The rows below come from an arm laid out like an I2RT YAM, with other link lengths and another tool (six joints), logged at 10 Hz.
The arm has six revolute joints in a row. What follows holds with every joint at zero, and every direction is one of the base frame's.
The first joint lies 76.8 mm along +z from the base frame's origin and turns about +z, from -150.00 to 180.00 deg.
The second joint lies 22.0 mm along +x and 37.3 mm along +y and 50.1 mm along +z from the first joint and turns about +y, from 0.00 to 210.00 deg.
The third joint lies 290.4 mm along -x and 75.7 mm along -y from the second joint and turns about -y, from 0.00 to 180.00 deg.
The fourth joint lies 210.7 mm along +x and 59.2 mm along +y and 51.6 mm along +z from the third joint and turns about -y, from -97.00 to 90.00 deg.
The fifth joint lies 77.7 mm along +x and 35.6 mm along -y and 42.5 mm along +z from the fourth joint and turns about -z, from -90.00 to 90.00 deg.
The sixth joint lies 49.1 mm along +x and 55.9 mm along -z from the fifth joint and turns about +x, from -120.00 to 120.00 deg.
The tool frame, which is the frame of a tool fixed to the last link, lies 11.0 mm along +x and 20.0 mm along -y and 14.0 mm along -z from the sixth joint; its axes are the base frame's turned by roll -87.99, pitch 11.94 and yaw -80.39 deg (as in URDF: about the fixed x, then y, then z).
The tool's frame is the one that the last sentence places.
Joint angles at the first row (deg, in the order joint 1, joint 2, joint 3, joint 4, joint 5, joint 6):
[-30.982 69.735 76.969 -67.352 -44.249 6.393]
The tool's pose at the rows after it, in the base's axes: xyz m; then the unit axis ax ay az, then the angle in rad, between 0 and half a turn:
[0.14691 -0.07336 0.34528 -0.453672 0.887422 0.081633 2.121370]
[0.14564 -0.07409 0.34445 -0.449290 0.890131 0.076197 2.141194]
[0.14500 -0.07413 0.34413 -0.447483 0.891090 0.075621 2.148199]
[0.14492 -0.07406 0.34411 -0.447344 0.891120 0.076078 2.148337]
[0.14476 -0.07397 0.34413 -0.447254 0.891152 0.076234 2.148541]
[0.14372 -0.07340 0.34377 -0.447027 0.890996 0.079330 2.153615]
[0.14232 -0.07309 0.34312 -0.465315 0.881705 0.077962 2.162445]
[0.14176 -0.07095 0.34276 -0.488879 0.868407 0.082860 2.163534]
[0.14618 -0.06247 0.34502 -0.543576 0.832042 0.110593 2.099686]
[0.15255 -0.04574 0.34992 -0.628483 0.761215 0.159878 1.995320]
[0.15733 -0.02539 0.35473 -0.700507 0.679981 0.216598 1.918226]
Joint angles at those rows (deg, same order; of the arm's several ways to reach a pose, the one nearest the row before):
[-30.983 69.756 76.924 -68.051 -43.004 6.087]
[-30.983 69.757 76.924 -68.488 -41.714 6.086]
[-30.980 69.756 76.925 -68.750 -41.341 6.089]
[-30.981 69.756 76.926 -68.794 -41.364 6.088]
[-30.983 69.735 76.925 -68.838 -41.365 6.086]
[-30.982 69.733 76.924 -69.385 -41.364 5.847]
[-30.960 69.734 76.925 -70.390 -41.386 3.202]
[-30.457 69.734 76.925 -71.417 -42.063 0.449]
[-28.624 69.714 76.927 -71.574 -47.267 -3.664]
[-24.798 69.559 76.925 -71.681 -55.747 -9.630]
[-19.378 69.473 76.925 -71.771 -62.829 -14.113]

